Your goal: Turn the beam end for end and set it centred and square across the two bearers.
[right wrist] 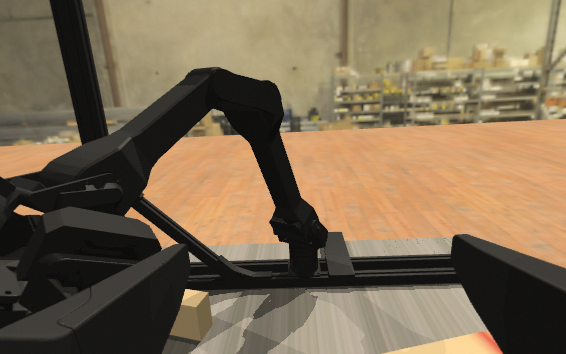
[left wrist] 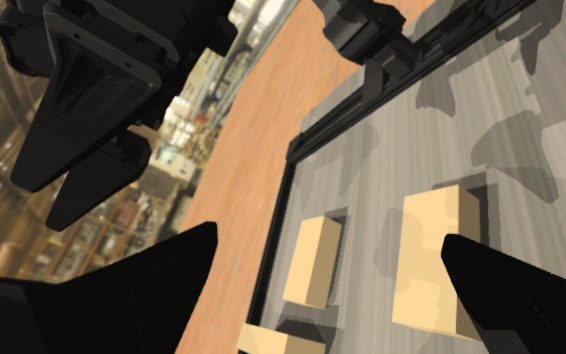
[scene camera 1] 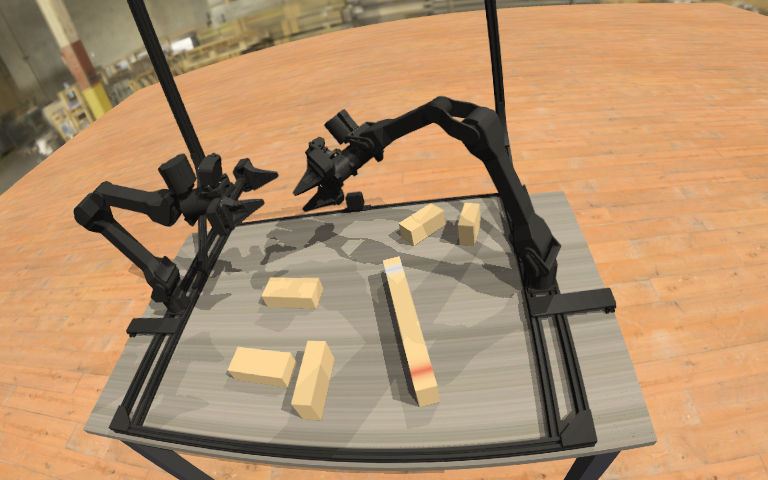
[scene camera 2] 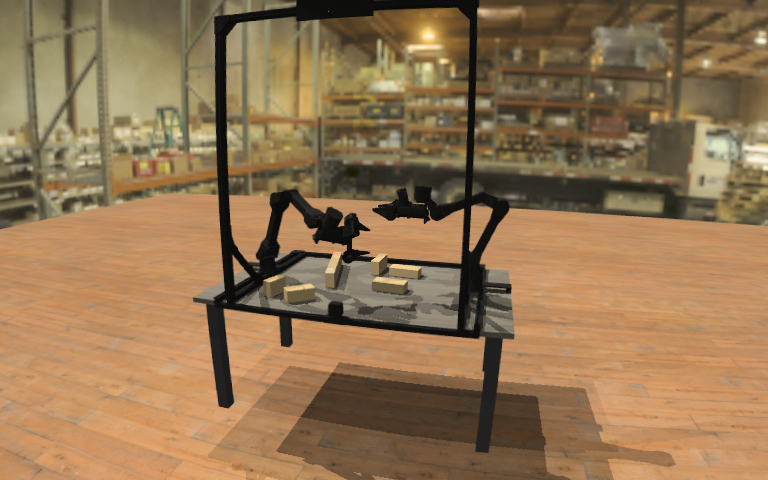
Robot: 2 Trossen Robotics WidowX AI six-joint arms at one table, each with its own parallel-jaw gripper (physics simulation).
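Where they show: left gripper, fingertip midpoint: [left wrist: 329, 238] [scene camera 1: 298, 203] [scene camera 2: 369, 241]; right gripper, fingertip midpoint: [right wrist: 317, 251] [left wrist: 40, 213] [scene camera 1: 271, 187] [scene camera 2: 375, 207]; left arm's base, origin of the base link: [right wrist: 304, 268] [scene camera 1: 540, 281] [scene camera 2: 267, 271]; right arm's base, origin of the base link: [left wrist: 406, 63] [scene camera 1: 179, 306] [scene camera 2: 474, 289].
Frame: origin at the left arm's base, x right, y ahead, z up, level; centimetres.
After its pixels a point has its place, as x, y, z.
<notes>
The long pale wood beam [scene camera 1: 408, 322] {-11.4, 28.2, 4.4} [scene camera 2: 334, 270] {2.1, 33.0, 4.0} [right wrist: 430, 347] {-14.9, 26.1, 4.4} lies on the table, with a whitish-blue band at its far end and a red band at its near end in scene camera 1. Shorter wood blocks lie around it; which two are the bearers I cannot tell. One block [scene camera 1: 290, 293] {1.0, 56.6, 1.9} [scene camera 2: 389, 284] {6.3, 57.8, 1.5} [left wrist: 425, 260] {3.0, 56.5, 1.9} is left of the beam in scene camera 1. My left gripper [scene camera 1: 300, 202] {11.1, 50.8, 19.7} [scene camera 2: 369, 241] {11.1, 50.8, 19.7} [left wrist: 329, 238] {11.1, 50.8, 19.7} is open and empty, high near the table's far edge in scene camera 1. My right gripper [scene camera 1: 270, 187] {0.0, 50.0, 31.2} [left wrist: 40, 213] {0.0, 50.0, 31.2} is open and empty, raised just left of it.
In scene camera 1, two blocks, one [scene camera 1: 260, 365] {-19.4, 58.8, 1.9} [scene camera 2: 405, 271] {-15.3, 60.2, 0.8} [left wrist: 312, 262] {-15.7, 58.5, 1.9} and another [scene camera 1: 313, 379] {-24.0, 45.2, 4.4} [scene camera 2: 378, 264] {-15.0, 47.9, 3.1}, lie close together at front left. Two more, one [scene camera 1: 421, 223] {21.0, 26.2, 2.8} [scene camera 2: 299, 293] {26.1, 27.3, 1.3} and one [scene camera 1: 468, 223] {17.1, 14.6, 4.4} [scene camera 2: 274, 285] {23.4, 15.4, 2.3}, lie at back right. The grippers are close together.
</notes>
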